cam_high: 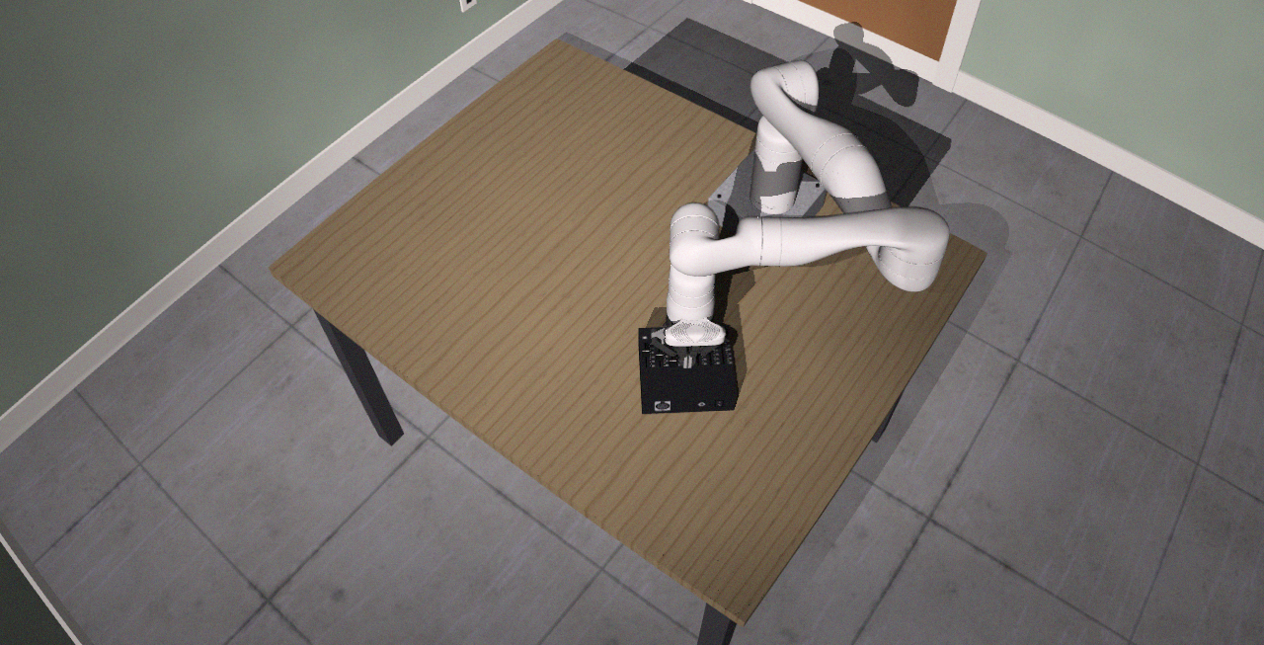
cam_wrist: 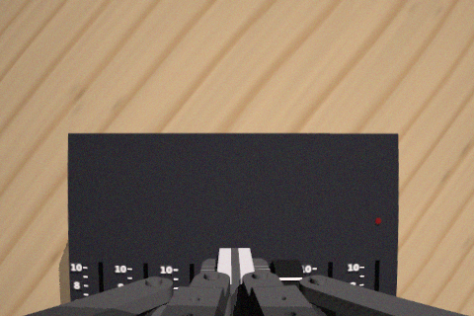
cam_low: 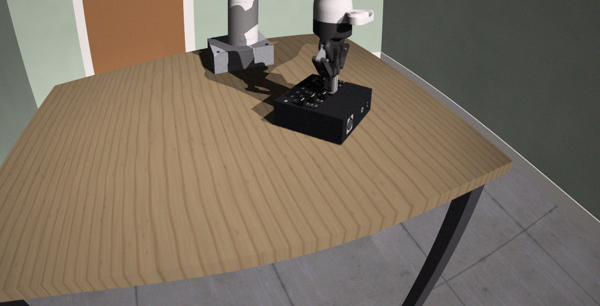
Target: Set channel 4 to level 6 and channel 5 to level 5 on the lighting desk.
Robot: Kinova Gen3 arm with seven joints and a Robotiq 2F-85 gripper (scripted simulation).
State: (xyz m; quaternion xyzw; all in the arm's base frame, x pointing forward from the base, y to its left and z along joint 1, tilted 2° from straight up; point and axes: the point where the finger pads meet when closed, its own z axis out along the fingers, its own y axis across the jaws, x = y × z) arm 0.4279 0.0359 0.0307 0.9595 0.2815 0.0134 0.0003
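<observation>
Right now my hand is 1 cm past the channel 4 fader cap, 1 cm to the left of it and 2 cm above it. The rest, counted from my hand: channel 5 fader cap (1 cm ahead, 2 cm to the right, 2 cm below).
</observation>
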